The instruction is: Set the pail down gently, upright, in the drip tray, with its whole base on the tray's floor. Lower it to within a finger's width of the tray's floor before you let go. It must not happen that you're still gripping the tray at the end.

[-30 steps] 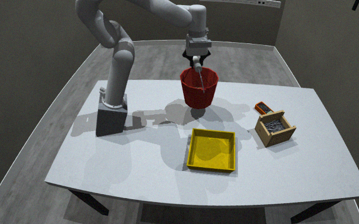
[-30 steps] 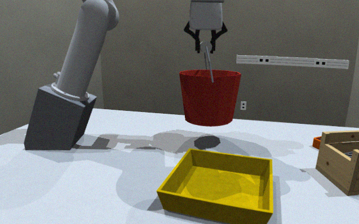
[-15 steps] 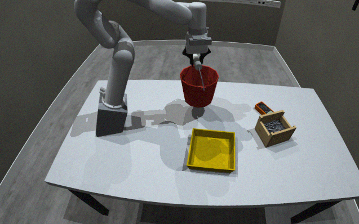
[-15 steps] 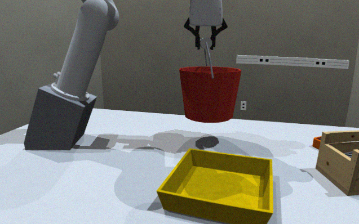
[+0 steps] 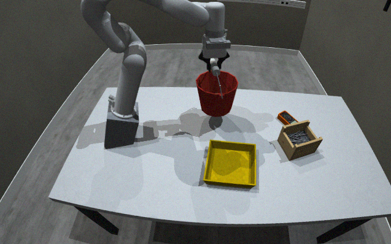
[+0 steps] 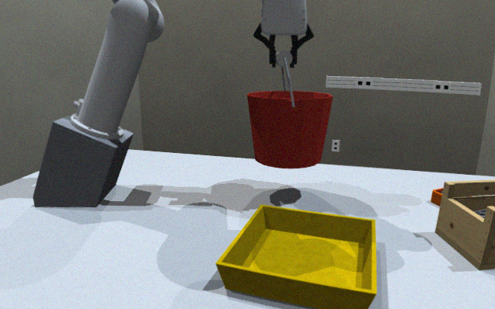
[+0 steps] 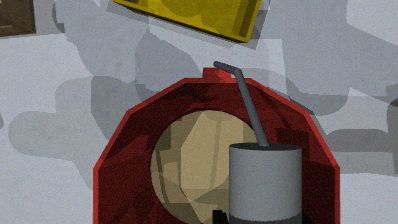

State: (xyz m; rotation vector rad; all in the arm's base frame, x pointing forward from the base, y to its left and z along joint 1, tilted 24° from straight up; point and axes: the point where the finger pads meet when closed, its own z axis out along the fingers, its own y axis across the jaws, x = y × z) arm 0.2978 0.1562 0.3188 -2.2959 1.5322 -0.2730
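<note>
Now: hand 3 cm above the handle and 1 cm short of it. Round my hand: yellow drip tray: 31 cm below, 27 cm to the right, 15 cm ahead; red pail: 10 cm below, 1 cm ahead.
</note>
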